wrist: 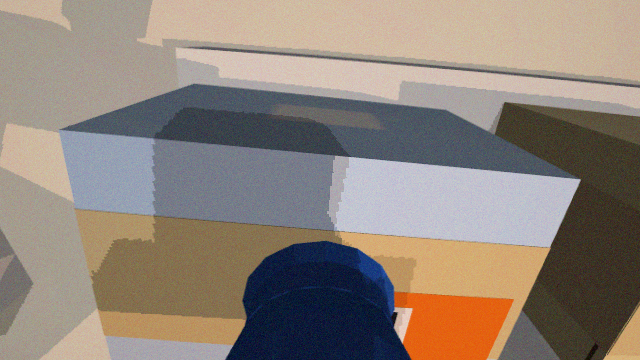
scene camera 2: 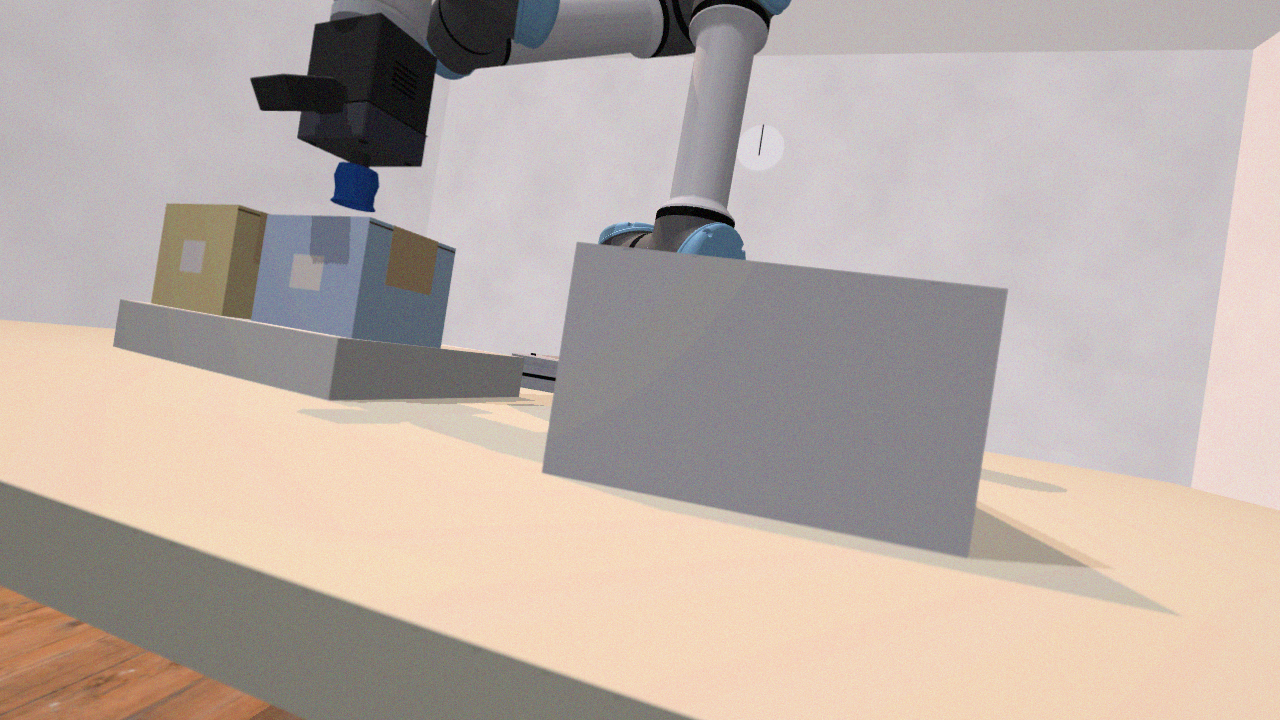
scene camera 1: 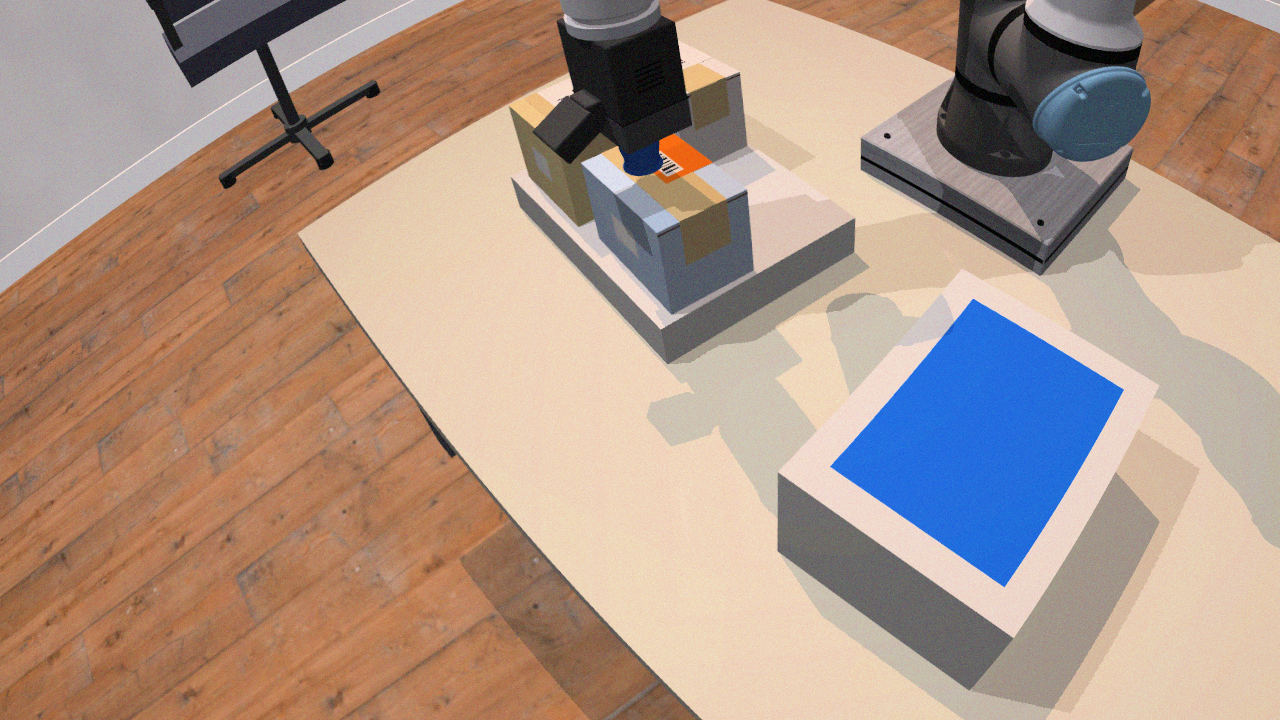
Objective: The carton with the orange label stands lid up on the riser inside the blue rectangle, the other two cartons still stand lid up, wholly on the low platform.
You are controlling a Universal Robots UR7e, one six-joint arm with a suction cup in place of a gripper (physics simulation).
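Places are measured from the arm's base along level axes (x left, y up, z ahead), in millimetres.
Pixels of known places: hand, its tool point: (wrist: 319,306) (scene camera 2: 353,205) (scene camera 1: 643,163); arm's base, origin of its link: (scene camera 1: 994,139).
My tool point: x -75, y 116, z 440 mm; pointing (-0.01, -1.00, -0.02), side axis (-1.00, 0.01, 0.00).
Observation:
For each thing: its top centre in the pictures, then the offset to it from my tool point. Level surfaces: height alone.
- carton with the orange label, centre of its top: (wrist: 314,296) (scene camera 1: 660,174) (scene camera 2: 364,231) dx +0, dy -19, dz -15 mm
- tan carton, centre of its top: (scene camera 1: 567,108) (scene camera 2: 249,218) dx -163, dy -14, dz -7 mm
- pinkish-white carton, centre of its top: (scene camera 1: 672,65) dx -163, dy -14, dz -139 mm
- riser, centre of its top: (scene camera 1: 991,426) (scene camera 2: 758,302) dx +364, dy -45, dz -56 mm
- blue rectangle, centre of its top: (scene camera 1: 991,426) dx +364, dy -45, dz -56 mm
- table, height of its surface: dy -165 mm
The carton with the orange label (scene camera 1: 644,255) (scene camera 2: 304,300) (wrist: 450,200) is pale blue and stands lid up at the near corner of the low platform (scene camera 1: 796,205) (scene camera 2: 223,344) (wrist: 300,70). My suction cup (scene camera 1: 642,166) (scene camera 2: 354,207) (wrist: 320,272) is empty. It hangs close above that carton's lid, with a narrow gap in scene camera 2, and hides part of the orange label (scene camera 1: 691,162) (wrist: 455,320). A tan carton (scene camera 1: 550,179) (scene camera 2: 201,259) (wrist: 575,225) and a pinkish-white carton (scene camera 1: 732,125) stand on the platform, partly hidden. The riser (scene camera 1: 886,537) (scene camera 2: 769,394) bears the blue rectangle (scene camera 1: 984,447).
The robot's base plate (scene camera 1: 993,205) lies on the table (scene camera 1: 572,402) (scene camera 2: 358,519), right of the platform in scene camera 1. The riser stands nearer that camera than the platform. The tan carton is close beside the labelled one. A dark stand (scene camera 1: 284,98) is on the floor.

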